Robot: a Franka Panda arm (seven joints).
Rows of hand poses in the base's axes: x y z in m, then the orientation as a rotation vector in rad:
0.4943 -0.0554 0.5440 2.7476 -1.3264 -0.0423
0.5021 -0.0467 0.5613 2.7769 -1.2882 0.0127
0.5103 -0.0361 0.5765 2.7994 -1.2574 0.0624
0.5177 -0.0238 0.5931 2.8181 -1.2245 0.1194
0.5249 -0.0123 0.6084 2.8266 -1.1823 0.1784
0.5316 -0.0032 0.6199 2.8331 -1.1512 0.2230
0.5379 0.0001 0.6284 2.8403 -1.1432 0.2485
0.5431 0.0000 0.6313 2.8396 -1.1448 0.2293
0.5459 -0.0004 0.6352 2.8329 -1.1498 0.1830
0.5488 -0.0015 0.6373 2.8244 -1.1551 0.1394
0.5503 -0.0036 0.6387 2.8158 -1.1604 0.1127
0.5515 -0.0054 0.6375 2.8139 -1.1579 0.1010
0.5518 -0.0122 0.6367 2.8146 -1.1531 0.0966
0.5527 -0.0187 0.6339 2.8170 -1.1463 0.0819
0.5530 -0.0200 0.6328 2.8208 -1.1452 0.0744
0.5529 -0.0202 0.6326 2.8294 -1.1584 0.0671
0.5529 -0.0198 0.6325 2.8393 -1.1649 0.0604
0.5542 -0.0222 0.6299 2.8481 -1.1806 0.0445
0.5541 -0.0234 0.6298 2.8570 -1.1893 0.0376
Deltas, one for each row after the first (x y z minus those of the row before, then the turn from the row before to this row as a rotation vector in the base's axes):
0.0078 0.0087 0.0173 -0.0058 -0.0356 0.0322
0.0082 0.0106 0.0152 -0.0058 -0.0319 0.0257
0.0074 0.0123 0.0166 -0.0103 -0.0350 0.0259
0.0072 0.0115 0.0153 -0.0214 -0.0318 0.0284
0.0067 0.0091 0.0115 -0.0148 -0.0247 0.0212
0.0063 0.0033 0.0085 -0.0014 -0.0168 0.0076
0.0052 -0.0001 0.0029 0.0033 0.0120 -0.0017
0.0028 -0.0004 0.0039 0.0046 0.0302 -0.0063
0.0029 -0.0011 0.0021 0.0033 0.0289 -0.0069
0.0015 -0.0021 0.0014 0.0002 0.0183 -0.0064
0.0012 -0.0018 -0.0012 0.0000 0.0083 0.0006
0.0003 -0.0068 -0.0008 -0.0002 0.0033 0.0029
0.0009 -0.0065 -0.0028 0.0029 0.0095 0.0042
0.0003 -0.0013 -0.0011 0.0046 0.0036 0.0014
-0.0001 -0.0002 -0.0002 0.0137 -0.0005 -0.0058
0.0000 0.0004 -0.0001 0.0123 -0.0002 -0.0014
0.0013 -0.0024 -0.0026 0.0168 0.0041 -0.0074
-0.0001 -0.0012 -0.0001 0.0123 -0.0003 -0.0030

